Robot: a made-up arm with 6 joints.
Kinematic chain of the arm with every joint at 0, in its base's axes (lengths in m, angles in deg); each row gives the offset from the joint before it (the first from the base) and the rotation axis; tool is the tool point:
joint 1: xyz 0 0 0.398 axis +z
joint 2: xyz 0 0 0 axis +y
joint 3: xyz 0 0 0.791 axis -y
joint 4: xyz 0 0 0 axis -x
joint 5: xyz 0.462 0 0 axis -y
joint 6: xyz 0 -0.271 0 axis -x
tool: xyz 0 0 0
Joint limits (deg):
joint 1: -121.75..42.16
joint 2: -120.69..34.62
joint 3: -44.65..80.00
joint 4: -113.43..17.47
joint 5: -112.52..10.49
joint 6: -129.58..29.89
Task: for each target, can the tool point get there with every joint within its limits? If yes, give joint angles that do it. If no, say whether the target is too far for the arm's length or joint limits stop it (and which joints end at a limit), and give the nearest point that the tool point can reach.
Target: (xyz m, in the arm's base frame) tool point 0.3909 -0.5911 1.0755
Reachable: yes | joints -50.89 13.32 32.87 -75.13 -37.10 -3.03
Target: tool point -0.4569 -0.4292 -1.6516
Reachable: no: too far | nearest point -0.8120 -0.7628 -0.2451 | short by 1.489 m
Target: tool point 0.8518 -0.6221 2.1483
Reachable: no: too far | nearest point 0.5362 -0.3916 1.4998 | short by 0.757 m
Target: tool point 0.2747 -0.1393 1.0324
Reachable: yes | joints 6.44 -17.39 -6.48 -51.37 -1.97 -81.44
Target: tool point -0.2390 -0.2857 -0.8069
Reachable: no: joint limits stop it (at a limit: joint 2, joint 3, joint 4) | nearest point -0.7148 -0.8545 -0.2451 | short by 0.930 m
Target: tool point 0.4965 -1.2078 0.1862
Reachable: no: joint limits stop it (at a limit: joint 2) | nearest point 0.3143 -0.7647 0.6688 | short by 0.680 m
